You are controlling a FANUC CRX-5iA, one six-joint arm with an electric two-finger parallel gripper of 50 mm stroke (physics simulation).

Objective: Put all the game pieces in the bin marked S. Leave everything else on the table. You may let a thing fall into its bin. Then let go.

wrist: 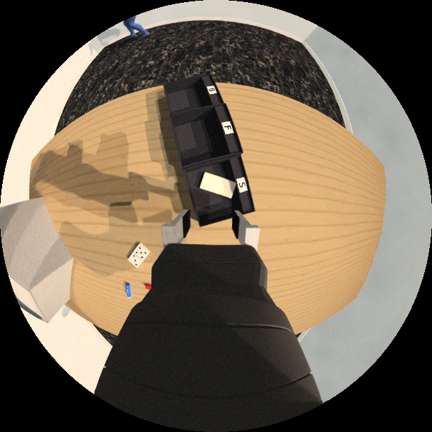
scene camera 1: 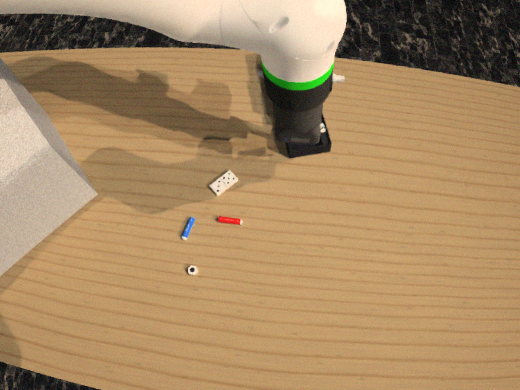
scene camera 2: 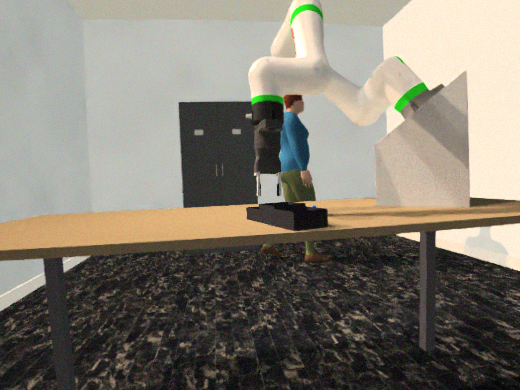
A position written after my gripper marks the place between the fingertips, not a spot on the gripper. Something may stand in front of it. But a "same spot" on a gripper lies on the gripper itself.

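My gripper is visible in scene camera 1 (299, 136), scene camera 2 and the wrist view. On my gripper, (wrist: 173, 232) and (scene camera 2: 278, 173) are the same spot. A black three-part bin tray appears in scene camera 1 (294, 150), in scene camera 2 (293, 216) and in the wrist view (205, 137).
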